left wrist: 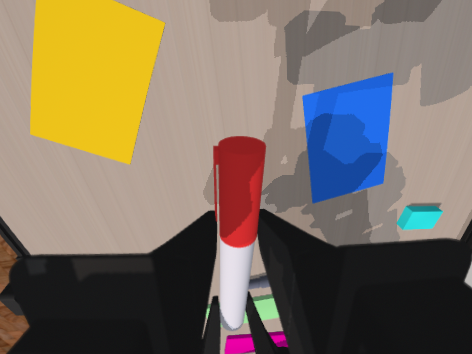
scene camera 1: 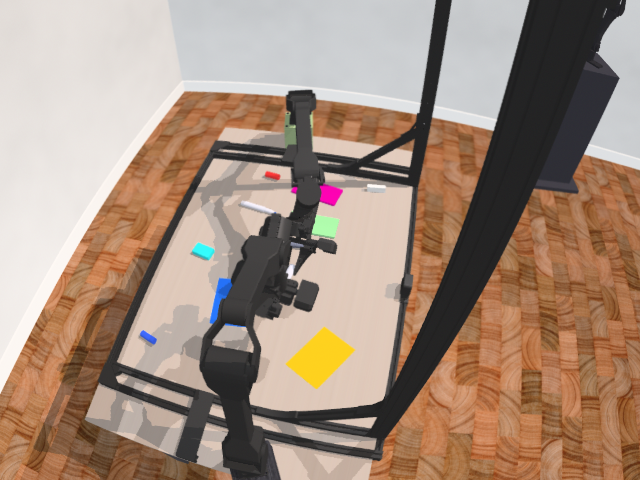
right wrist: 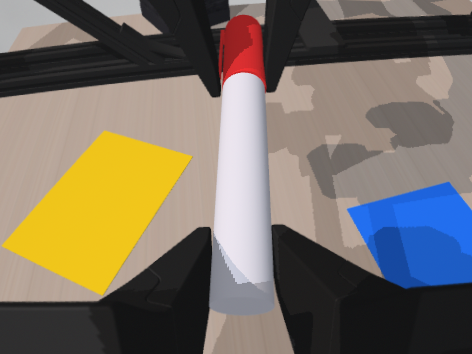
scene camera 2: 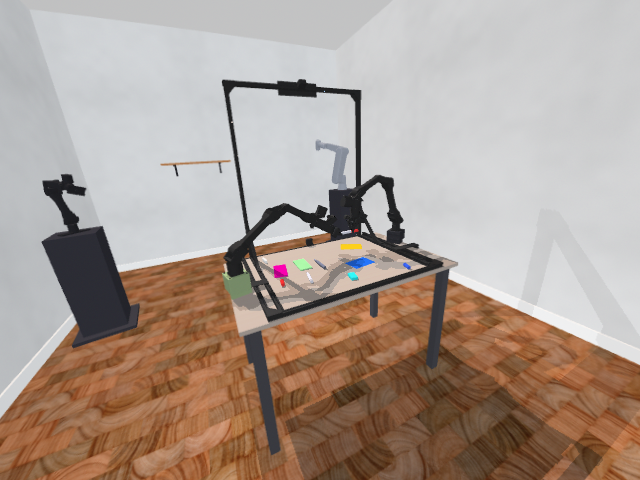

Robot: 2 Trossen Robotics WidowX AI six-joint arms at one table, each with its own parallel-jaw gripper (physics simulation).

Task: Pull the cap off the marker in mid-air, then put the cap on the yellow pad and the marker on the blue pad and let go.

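Places are measured from the left arm's base along level axes (x back, y right, z up), in centimetres.
Pixels of known places: left gripper, fingertip midpoint: (left wrist: 236, 218) (right wrist: 243, 91) (scene camera 2: 351, 232); right gripper, fingertip midpoint: (left wrist: 231, 296) (scene camera 1: 289, 274) (right wrist: 240, 239) (scene camera 2: 341, 234); left arm's base at its link origin: (scene camera 1: 251, 463) (scene camera 2: 395, 229); right arm's base at its link origin: (scene camera 2: 235, 273).
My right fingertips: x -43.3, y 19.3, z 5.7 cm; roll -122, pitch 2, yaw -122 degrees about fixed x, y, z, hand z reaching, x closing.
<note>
For each thing: its top centre in the pictures, then the offset to it from my right fingertips.
- white barrel at its top centre: (right wrist: 243, 105) (left wrist: 238, 276) (scene camera 1: 281, 285) (scene camera 2: 347, 230) dx +3.7, dy -2.7, dz +1.8 cm
- red cap at its top centre: (left wrist: 240, 208) (right wrist: 241, 38) (scene camera 2: 354, 229) dx +7.5, dy -5.2, dz +2.0 cm
- yellow pad at its top centre: (right wrist: 102, 198) (left wrist: 90, 82) (scene camera 1: 320, 357) (scene camera 2: 351, 246) dx +17.2, dy +3.2, dz -14.4 cm
- blue pad at its top centre: (right wrist: 450, 269) (left wrist: 349, 145) (scene camera 1: 232, 301) (scene camera 2: 360, 262) dx -4.7, dy -16.0, dz -14.4 cm
- green pad at its top centre: (left wrist: 246, 313) (scene camera 1: 312, 223) (scene camera 2: 302, 263) dx -25.6, dy +12.1, dz -13.7 cm
- magenta pad at its top centre: (left wrist: 259, 344) (scene camera 1: 317, 190) (scene camera 2: 280, 270) dx -39.0, dy +17.1, dz -13.7 cm
- white pen at its top centre: (scene camera 1: 258, 206) dx -36.3, dy -2.7, dz -12.9 cm
- dark pen at its top centre: (left wrist: 275, 284) (scene camera 2: 319, 262) dx -19.9, dy +3.1, dz -12.6 cm
- Cyan at its top centre: (left wrist: 423, 220) (scene camera 1: 202, 249) dx -23.6, dy -22.2, dz -13.0 cm
The marker has a white barrel (scene camera 1: 290, 270) (scene camera 2: 346, 232) (left wrist: 236, 265) (right wrist: 243, 165) and a red cap (scene camera 2: 355, 230) (left wrist: 239, 195) (right wrist: 243, 50), joined end to end and held above the table. My left gripper (left wrist: 236, 218) (right wrist: 243, 91) is shut on the cap. My right gripper (right wrist: 240, 239) (left wrist: 231, 296) is shut on the barrel near its free end. The yellow pad (scene camera 1: 320, 356) (scene camera 2: 351, 246) (left wrist: 95, 80) (right wrist: 100, 210) and the blue pad (scene camera 1: 219, 304) (scene camera 2: 360, 262) (left wrist: 350, 135) (right wrist: 425, 240) lie on the table. My left arm hides part of the blue pad in scene camera 1.
A green pad (scene camera 1: 326, 226), a magenta pad (scene camera 1: 330, 194), a white pen (scene camera 1: 255, 207) and a dark pen (scene camera 2: 320, 264) lie on the table. Cyan (scene camera 1: 203, 251), red (scene camera 1: 272, 175), white (scene camera 1: 376, 188) and blue (scene camera 1: 148, 337) pieces lie around them. A black frame borders the table.
</note>
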